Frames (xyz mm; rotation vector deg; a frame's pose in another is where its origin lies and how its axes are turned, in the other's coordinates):
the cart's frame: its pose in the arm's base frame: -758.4 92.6 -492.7 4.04 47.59 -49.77
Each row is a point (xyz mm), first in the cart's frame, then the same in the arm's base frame.
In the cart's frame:
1: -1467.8 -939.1 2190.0
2: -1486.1 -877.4 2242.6
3: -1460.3 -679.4 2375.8
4: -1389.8 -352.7 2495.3
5: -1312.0 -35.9 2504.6
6: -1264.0 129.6 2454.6
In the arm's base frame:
1: -593.9 -399.2 2257.5
2: -524.9 -366.1 2289.9
3: -295.0 -301.1 2312.4
4: 32.7 -174.5 2261.4
5: 288.1 -18.1 2131.9
6: 390.3 79.4 2021.2

